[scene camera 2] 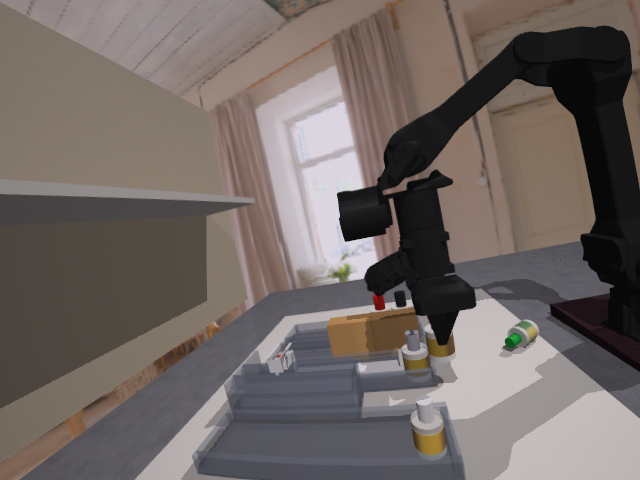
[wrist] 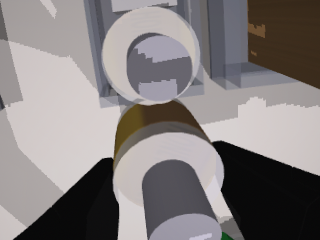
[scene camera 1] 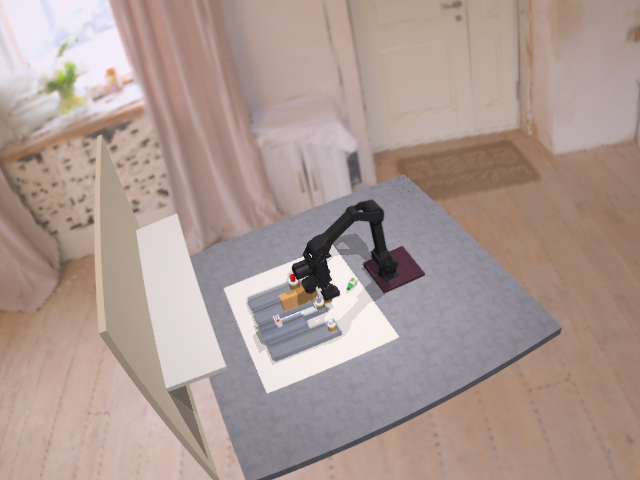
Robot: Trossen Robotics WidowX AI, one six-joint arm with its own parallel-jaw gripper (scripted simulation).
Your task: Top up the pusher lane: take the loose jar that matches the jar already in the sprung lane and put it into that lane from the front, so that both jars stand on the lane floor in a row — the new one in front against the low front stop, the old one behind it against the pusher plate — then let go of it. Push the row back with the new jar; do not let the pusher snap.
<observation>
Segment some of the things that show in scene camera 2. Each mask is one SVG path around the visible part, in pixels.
The gripper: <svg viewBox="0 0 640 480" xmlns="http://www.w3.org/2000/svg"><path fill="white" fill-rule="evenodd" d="M399 231L399 251L368 268L364 277L368 286L367 289L369 292L374 292L376 296L381 296L385 291L406 280L416 314L428 317L438 345L446 345L459 311L476 307L474 288L457 275L444 275L456 272L455 265L450 262L447 240L450 239L449 233L445 231L444 223L415 230Z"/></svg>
A yellow-label jar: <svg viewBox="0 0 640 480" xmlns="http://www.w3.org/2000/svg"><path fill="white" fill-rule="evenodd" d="M405 332L406 344L401 347L405 370L431 367L427 345L420 342L418 331L411 329Z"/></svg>
</observation>
